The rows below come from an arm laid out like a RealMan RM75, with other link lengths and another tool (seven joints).
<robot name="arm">
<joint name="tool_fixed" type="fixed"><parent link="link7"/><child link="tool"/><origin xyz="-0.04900 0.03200 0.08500" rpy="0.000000 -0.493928 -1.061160"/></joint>
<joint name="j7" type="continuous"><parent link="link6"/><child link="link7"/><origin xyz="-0.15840 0.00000 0.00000" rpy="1.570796 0.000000 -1.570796"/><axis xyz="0 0 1"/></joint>
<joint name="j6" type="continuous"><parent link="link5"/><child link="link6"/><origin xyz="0.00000 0.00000 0.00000" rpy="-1.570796 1.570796 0.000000"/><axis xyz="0 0 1"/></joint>
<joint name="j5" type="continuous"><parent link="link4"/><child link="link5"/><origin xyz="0.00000 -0.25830 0.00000" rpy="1.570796 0.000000 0.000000"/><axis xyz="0 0 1"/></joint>
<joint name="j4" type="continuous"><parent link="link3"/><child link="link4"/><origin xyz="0.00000 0.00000 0.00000" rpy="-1.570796 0.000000 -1.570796"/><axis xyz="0 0 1"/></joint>
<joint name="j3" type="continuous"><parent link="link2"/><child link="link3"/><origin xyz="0.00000 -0.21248 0.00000" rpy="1.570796 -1.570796 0.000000"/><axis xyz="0 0 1"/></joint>
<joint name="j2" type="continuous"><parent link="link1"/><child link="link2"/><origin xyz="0.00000 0.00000 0.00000" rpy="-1.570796 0.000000 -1.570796"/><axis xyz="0 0 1"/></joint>
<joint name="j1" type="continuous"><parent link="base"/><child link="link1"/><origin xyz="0.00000 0.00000 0.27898" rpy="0.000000 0.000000 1.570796"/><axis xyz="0 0 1"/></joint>
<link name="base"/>
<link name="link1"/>
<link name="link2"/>
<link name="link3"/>
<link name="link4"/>
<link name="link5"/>
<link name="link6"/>
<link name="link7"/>
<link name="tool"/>
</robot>
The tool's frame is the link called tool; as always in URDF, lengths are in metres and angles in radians. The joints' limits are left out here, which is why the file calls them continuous.
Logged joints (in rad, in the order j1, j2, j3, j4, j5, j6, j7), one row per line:
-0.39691 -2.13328 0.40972 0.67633 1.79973 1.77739 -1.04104
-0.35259 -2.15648 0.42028 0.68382 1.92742 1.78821 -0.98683
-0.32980 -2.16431 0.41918 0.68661 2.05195 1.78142 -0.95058
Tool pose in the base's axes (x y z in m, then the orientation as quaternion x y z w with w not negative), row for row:
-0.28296 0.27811 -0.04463 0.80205 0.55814 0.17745 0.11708
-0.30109 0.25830 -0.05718 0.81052 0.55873 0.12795 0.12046
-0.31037 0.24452 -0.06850 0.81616 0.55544 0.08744 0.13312
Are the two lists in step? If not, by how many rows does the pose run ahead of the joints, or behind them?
The pose runs 2 rows ahead of the joints: the pose in row i belongs to the joints in row i + 2.
